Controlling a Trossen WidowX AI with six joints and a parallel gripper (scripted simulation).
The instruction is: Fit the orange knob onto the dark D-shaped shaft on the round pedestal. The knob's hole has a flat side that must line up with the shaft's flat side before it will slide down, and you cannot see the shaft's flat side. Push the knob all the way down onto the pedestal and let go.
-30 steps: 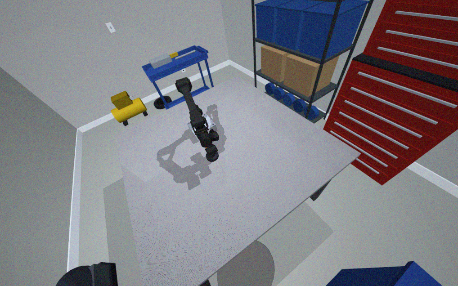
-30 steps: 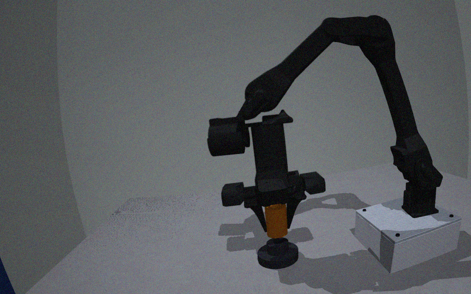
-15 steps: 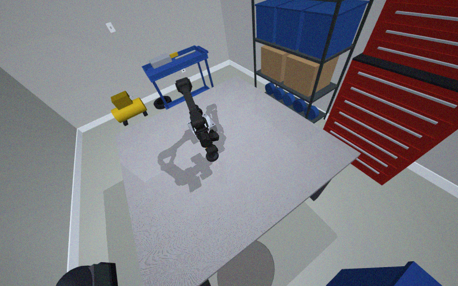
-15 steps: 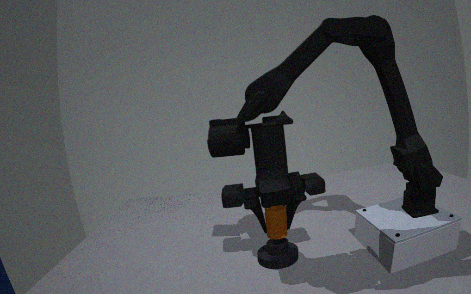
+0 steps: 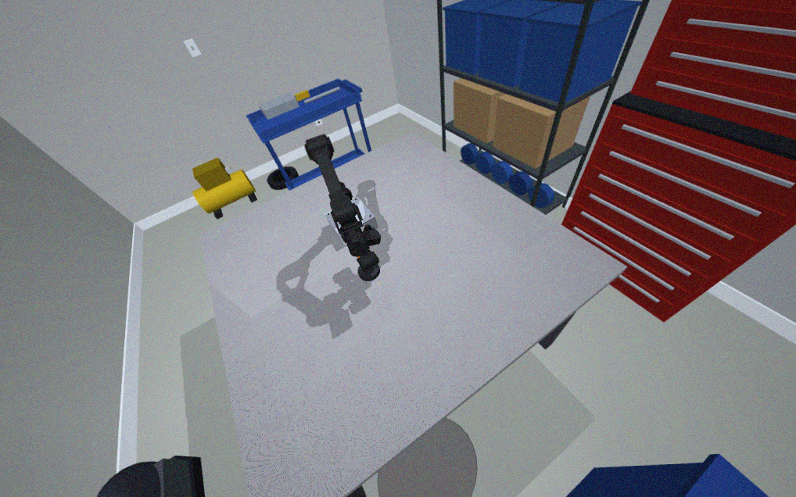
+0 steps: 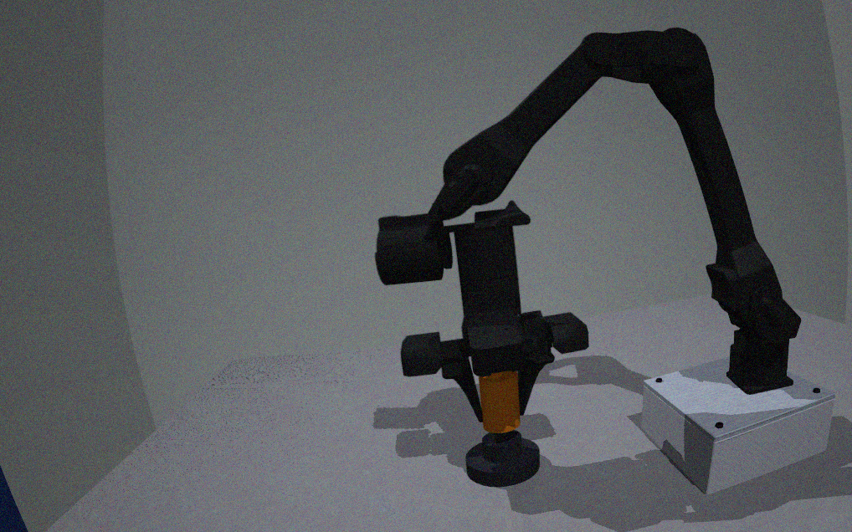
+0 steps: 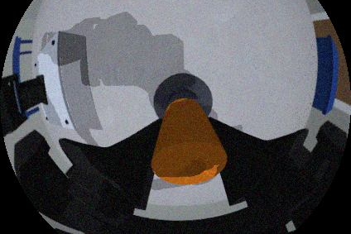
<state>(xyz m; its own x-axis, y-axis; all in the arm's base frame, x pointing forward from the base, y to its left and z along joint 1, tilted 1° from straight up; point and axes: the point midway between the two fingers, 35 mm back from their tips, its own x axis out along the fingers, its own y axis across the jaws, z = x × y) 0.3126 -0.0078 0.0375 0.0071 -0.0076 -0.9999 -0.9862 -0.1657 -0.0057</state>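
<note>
The orange knob is 2 cm above my gripper tip. The rest, counted from my gripper tip: dark round pedestal (4 cm below).
</note>
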